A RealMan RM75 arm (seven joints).
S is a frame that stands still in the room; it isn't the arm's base.
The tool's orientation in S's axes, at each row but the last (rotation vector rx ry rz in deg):
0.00 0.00 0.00
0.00 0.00 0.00
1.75 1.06 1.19
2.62 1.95 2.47
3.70 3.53 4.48
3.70 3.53 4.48
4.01 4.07 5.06
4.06 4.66 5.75
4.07 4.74 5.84
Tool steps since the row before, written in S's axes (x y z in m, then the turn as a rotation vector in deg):
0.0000 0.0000 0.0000 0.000 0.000 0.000
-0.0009 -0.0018 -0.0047 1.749 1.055 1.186
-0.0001 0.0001 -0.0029 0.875 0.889 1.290
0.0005 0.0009 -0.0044 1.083 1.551 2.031
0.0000 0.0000 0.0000 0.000 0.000 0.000
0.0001 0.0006 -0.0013 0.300 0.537 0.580
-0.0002 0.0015 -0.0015 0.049 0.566 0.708
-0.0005 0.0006 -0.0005 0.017 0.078 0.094
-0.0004 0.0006 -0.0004 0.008 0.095 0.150
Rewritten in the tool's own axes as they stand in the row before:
0.0000 0.0000 0.0000 0.000 0.000 0.000
-0.0009 -0.0018 -0.0047 1.749 1.055 1.186
0.0000 0.0000 -0.0029 0.870 0.910 1.279
0.0007 0.0007 -0.0044 1.082 1.596 1.996
0.0000 0.0000 0.0000 0.000 0.000 0.000
0.0002 0.0005 -0.0013 0.307 0.550 0.564
0.0000 0.0014 -0.0016 0.052 0.610 0.670
-0.0004 0.0006 -0.0006 0.018 0.083 0.090
-0.0003 0.0006 -0.0005 0.006 0.105 0.143

